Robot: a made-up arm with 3 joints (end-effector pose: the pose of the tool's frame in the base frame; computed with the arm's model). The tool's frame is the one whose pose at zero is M. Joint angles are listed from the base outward.
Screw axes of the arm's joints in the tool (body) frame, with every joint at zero. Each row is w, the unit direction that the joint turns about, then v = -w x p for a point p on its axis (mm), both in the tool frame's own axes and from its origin. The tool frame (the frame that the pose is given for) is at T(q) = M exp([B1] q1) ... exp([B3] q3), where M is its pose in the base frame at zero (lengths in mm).
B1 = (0, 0, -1, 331, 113, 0)
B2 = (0, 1, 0, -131, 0, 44)
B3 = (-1, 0, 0, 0, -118, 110)
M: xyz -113 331 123 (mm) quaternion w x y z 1 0 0 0
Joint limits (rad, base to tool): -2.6..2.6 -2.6..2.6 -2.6..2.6
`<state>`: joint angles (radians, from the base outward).
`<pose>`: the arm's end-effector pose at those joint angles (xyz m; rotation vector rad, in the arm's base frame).
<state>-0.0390 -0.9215 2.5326</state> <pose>-0.2304 0.4551 0.3077 -2.2875 -0.4027 -1.1249</pose>
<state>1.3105 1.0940 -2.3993</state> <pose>0.5585 0.2414 0.2929 -2.2723 1.0217 1.7455</pose>
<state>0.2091 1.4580 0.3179</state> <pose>-0.0983 0.3272 0.2875 -0.1068 1.4601 0.0614</pose>
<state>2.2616 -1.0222 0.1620</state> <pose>0.2394 -0.2023 0.1582 -1.2296 -0.3753 -2.0967</pose>
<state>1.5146 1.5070 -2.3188</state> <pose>0.5966 0.1188 0.2971 -1.8644 0.7206 1.8156</pose>
